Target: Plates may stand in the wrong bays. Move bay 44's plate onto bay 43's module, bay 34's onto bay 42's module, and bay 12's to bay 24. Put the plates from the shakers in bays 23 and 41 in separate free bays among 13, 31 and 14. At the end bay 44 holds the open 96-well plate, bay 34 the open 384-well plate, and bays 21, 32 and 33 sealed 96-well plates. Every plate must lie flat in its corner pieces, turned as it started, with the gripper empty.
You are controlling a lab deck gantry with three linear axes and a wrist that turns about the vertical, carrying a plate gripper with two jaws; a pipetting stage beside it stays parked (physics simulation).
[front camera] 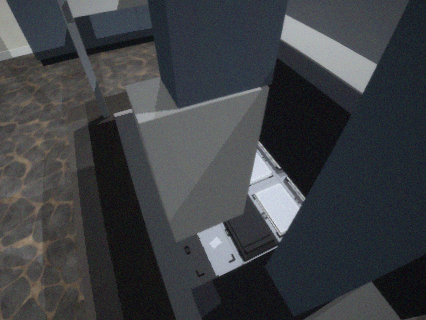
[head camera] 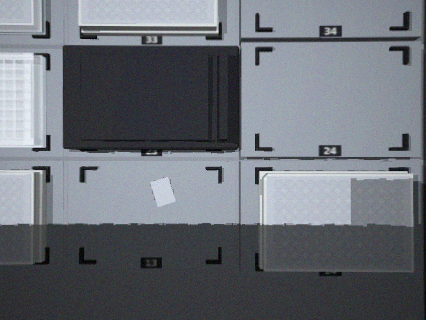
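Places are measured from the robot's base along level axes (x ahead, y left, z up), in centimetres.
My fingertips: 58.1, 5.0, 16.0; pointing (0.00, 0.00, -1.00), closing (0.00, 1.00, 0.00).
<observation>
For each thing: its top centre in the pictures, then the offset to it from my fingertips, as dx, dy, dz. "spot": a spot on its surface instead.
- bay 23, top centre: (head camera: 147, 93) (front camera: 246, 220) -18.5, +10.1, -12.9
- clear-topped plate, top centre: (head camera: 338, 222) -2.5, -0.7, -13.1
- Bay 13, surface spot: (head camera: 115, 210) spot: -22.4, -0.3, -16.0
- bay 24, surface spot: (head camera: 330, 95) spot: -2.5, +10.3, -14.5
- bay 34, surface spot: (head camera: 330, 12) spot: -2.5, +17.7, -14.6
- plate with a square grid, surface spot: (head camera: 17, 100) spot: -30.6, +9.8, -14.6
- white patch, surface spot: (head camera: 163, 192) (front camera: 215, 242) spot: -17.8, +1.4, -15.9
The shaker in bay 23 (head camera: 145, 97) (front camera: 250, 230) is dark and bears no plate. A clear-topped plate (head camera: 310, 200) is at bay 14, close to its corner pieces; I cannot tell whether it rests fully down. Bay 13 (head camera: 115, 210) and bay 24 (head camera: 330, 95) hold no plate. The front part of bay 34 (head camera: 330, 12) shows bare. A plate (head camera: 150, 11) (front camera: 277, 205) is in bay 33. A plate (head camera: 17, 215) at bay 12 is cut off by the left edge of the head view. My gripper does not show in either view. Bays 31, 41, 42, 43 and 44 are hidden or outside the frames.
A plate with a square grid (head camera: 17, 100) is in bay 22, and another plate (head camera: 17, 11) (front camera: 260, 170) is in bay 32. A white patch (head camera: 163, 192) (front camera: 215, 242) lies in bay 13. A grey block (front camera: 200, 160) and dark blue columns (front camera: 215, 45) (front camera: 350, 175) block much of the front view.
</observation>
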